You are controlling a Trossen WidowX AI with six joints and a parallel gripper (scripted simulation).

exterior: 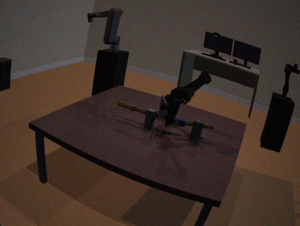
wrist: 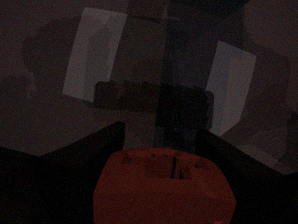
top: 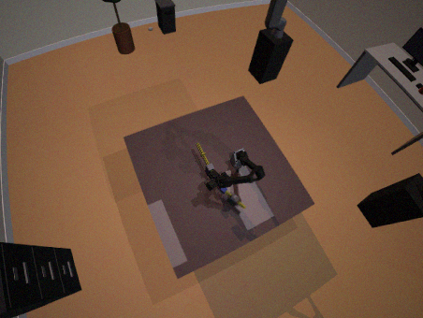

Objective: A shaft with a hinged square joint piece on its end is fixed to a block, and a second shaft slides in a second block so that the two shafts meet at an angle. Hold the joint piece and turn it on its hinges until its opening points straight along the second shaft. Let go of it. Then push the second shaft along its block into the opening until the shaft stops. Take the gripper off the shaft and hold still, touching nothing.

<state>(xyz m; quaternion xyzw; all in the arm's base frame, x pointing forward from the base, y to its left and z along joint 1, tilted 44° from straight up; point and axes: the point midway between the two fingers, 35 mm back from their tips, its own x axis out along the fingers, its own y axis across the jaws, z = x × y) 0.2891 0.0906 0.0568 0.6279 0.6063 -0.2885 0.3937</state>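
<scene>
My gripper tip is 20 mm to the right of the red square joint piece and 40 mm below it.
</scene>
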